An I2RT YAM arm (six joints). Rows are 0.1 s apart.
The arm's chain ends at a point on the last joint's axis. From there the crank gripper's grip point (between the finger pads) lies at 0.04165 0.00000 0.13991 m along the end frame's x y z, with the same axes.
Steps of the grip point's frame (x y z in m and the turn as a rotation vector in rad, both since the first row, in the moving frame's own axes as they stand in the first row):
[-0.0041, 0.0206, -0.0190, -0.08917, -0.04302, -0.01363]
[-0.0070, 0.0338, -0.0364, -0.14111, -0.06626, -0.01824]
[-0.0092, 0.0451, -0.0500, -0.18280, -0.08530, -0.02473]
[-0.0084, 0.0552, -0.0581, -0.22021, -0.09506, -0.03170]
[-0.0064, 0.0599, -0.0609, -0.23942, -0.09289, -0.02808]
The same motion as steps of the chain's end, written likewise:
[0.0019, 0.0086, -0.0201, -0.08917, -0.04302, -0.01363]
[0.0022, 0.0146, -0.0375, -0.14111, -0.06626, -0.01824]
[0.0025, 0.0203, -0.0508, -0.18280, -0.08530, -0.02473]
[0.0045, 0.0254, -0.0582, -0.22021, -0.09506, -0.03170]
[0.0062, 0.0273, -0.0603, -0.23942, -0.09289, -0.02808]

